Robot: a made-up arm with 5 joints. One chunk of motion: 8 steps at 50 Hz.
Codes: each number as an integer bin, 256 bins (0 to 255) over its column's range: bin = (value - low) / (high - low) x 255, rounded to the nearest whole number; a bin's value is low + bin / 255 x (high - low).
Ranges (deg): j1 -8..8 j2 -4..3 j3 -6..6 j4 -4..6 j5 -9..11
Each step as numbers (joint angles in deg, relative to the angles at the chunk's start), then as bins.
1 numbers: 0.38 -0.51 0.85 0.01 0.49
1 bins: 134 127 146 102 121
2 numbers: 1.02 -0.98 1.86 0.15 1.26
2 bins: 144 110 167 106 131
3 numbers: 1.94 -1.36 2.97 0.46 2.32
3 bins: 158 96 191 114 144
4 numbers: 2.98 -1.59 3.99 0.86 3.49
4 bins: 175 88 212 124 159
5 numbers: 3.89 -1.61 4.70 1.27 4.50
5 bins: 189 87 227 134 172
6 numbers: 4.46 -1.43 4.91 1.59 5.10
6 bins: 199 94 232 143 180
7 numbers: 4.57 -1.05 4.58 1.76 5.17
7 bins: 200 107 225 147 181
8 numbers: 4.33 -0.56 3.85 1.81 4.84
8 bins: 197 125 209 148 176
